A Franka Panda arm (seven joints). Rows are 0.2 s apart.
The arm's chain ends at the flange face. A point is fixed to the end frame.
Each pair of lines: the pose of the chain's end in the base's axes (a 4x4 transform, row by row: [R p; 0 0 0 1], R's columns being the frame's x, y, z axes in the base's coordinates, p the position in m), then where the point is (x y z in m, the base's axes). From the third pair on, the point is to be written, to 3 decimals.
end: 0.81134, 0.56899, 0.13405, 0.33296; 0.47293, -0.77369, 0.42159, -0.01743; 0.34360, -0.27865, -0.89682, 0.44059; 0, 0, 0, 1
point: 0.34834 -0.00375 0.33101
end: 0.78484, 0.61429, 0.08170, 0.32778; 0.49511, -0.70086, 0.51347, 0.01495; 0.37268, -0.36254, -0.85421, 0.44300; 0, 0, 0, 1
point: 0.33940 0.04006 0.33499
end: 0.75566, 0.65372, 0.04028, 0.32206; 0.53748, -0.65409, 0.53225, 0.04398; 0.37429, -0.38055, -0.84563, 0.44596; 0, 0, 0, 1
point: 0.331 0.072 0.338
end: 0.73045, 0.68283, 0.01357, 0.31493; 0.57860, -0.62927, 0.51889, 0.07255; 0.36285, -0.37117, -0.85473, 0.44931; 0, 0, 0, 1
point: 0.322 0.099 0.341
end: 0.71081, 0.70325, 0.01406, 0.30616; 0.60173, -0.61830, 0.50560, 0.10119; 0.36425, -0.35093, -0.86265, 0.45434; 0, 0, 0, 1
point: 0.315 0.126 0.346
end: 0.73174, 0.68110, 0.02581, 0.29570; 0.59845, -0.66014, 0.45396, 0.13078; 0.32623, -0.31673, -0.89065, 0.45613; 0, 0, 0, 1
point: 0.304 0.149 0.346
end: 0.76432, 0.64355, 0.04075, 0.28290; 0.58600, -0.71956, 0.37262, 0.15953; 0.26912, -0.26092, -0.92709, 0.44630; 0, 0, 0, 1
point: 0.291 0.167 0.335
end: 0.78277, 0.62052, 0.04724, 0.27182; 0.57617, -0.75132, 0.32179, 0.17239; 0.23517, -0.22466, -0.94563, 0.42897; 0, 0, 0, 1
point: 0.280 0.174 0.318
